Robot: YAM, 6 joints.
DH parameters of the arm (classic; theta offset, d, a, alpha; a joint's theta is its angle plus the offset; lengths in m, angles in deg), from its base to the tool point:
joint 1: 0 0.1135 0.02 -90
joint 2: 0 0 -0.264 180
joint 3: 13.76 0 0.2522 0
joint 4: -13.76 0 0.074 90
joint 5: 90 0 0 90
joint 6: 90 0.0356 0 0
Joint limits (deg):
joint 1: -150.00..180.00
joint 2: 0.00..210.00
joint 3: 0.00..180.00
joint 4: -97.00..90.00
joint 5: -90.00..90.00
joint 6: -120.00..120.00
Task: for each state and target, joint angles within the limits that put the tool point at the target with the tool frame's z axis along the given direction. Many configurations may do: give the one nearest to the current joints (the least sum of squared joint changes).
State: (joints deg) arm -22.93 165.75 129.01 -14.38 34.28 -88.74
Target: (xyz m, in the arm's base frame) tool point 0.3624 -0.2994 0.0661 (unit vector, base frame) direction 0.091 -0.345 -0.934
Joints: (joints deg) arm -38.64 138.03 95.86 -30.79 12.28 -88.74
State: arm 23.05 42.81 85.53 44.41 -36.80 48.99
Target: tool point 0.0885 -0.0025 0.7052 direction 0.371 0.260 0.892
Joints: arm -8.87 76.19 130.59 15.49 -18.30 48.99
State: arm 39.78 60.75 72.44 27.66 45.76 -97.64
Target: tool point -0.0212 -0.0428 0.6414 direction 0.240 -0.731 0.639
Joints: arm 29.43 53.28 100.95 55.55 48.98 -97.64
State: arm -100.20 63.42 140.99 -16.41 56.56 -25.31
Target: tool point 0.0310 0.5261 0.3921 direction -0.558 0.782 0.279
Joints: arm -95.83 34.83 179.87 13.81 39.37 -25.31
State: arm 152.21 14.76 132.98 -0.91 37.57 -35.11
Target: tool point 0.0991 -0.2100 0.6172 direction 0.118 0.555 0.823
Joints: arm 112.44 45.51 150.20 -44.31 18.73 -35.11
